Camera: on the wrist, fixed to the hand. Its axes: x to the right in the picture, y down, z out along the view.
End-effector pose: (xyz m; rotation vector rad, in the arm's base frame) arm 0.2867 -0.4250 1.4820 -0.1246 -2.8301 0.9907
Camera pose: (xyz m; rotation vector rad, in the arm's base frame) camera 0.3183 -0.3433 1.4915 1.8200 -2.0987 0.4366
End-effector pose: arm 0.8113 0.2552 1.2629 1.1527 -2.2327 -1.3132
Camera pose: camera 0.8332 0.2488 1.3480 -2.0456 0.7871 1.3987
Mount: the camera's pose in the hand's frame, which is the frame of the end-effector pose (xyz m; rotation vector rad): -0.0200 0.0588 -0.0625 -0.1030 -0.2511 -1.4860
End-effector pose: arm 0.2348 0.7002 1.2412 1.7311 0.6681 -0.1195
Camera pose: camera 0.2304 0.7435 1.3178 0.7730 1.5868 -1.2565
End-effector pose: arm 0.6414 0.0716 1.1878 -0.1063 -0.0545 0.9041
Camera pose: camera 0.5889 0.0876 1.1189 -0.0242 -0.3599 -0.5771
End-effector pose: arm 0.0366 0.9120 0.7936 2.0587 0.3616 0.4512
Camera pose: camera -0.0053 0.9217 0.8705 1.2246 1.4644 -0.6653
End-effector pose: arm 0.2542 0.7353 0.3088 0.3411 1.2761 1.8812
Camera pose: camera 0.2004 0.6710 0.3359 -0.3709 0.7931 0.5783
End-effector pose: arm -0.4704 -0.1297 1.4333 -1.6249 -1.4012 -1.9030
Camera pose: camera -0.4591 -0.2154 1.4505 0.4089 1.7895 1.3233
